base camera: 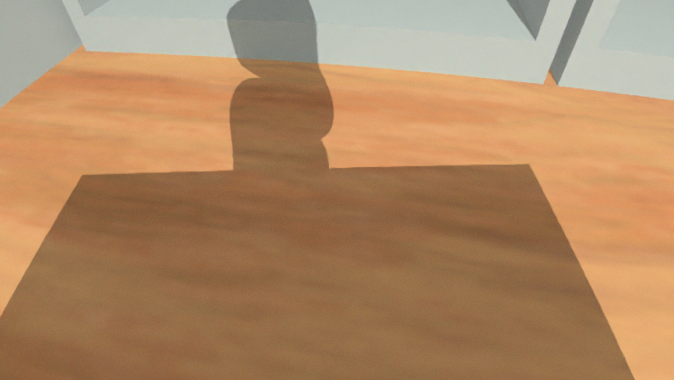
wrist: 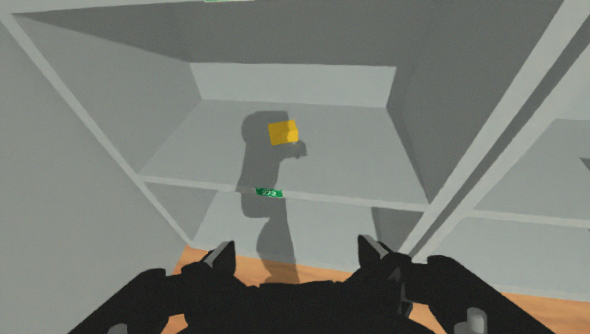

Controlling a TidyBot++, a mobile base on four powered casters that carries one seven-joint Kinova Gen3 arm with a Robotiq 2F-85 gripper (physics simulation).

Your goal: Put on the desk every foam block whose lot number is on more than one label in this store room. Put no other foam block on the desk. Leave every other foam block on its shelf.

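Places are measured from the arm's base along level axes (x back, y right, z up), in millimetres.
Pixels of known places: gripper, between the fingertips: [wrist: 296,251].
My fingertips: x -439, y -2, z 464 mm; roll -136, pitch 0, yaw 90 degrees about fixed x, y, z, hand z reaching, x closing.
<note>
For each thing: its middle in the pictures, then the offset to it from my fingertips. "spot": a spot on its surface instead. Level surfaces: height alone.
- yellow foam block, middle of its body: [wrist: 282,132] dx -541, dy -34, dz -304 mm
- green label, a spot on its surface: [wrist: 269,192] spot: dx -318, dy -75, dz -340 mm
- wooden floor, height of its surface: dz -860 mm
A yellow foam block [wrist: 283,132] lies on the middle shelf board of a grey shelf unit in the wrist view, partly in the arm's shadow. A green label [wrist: 269,192] with white digits is on the front edge of that board below the block; its digits are blurred in part and look like 272. Part of another green label [wrist: 229,1] shows at the top edge of the wrist view, its number not readable. My gripper [wrist: 296,251] is open and empty, in front of the shelf unit and apart from the block. The desk does not show in either view.
The grey shelf unit [base camera: 400,52] [wrist: 350,201] stands ahead on the wooden floor [base camera: 425,115] [wrist: 245,265]. A grey wall [base camera: 30,45] [wrist: 55,175] is close on the left. A second shelf unit [base camera: 620,72] [wrist: 535,218] stands on the right, past a narrow gap.
</note>
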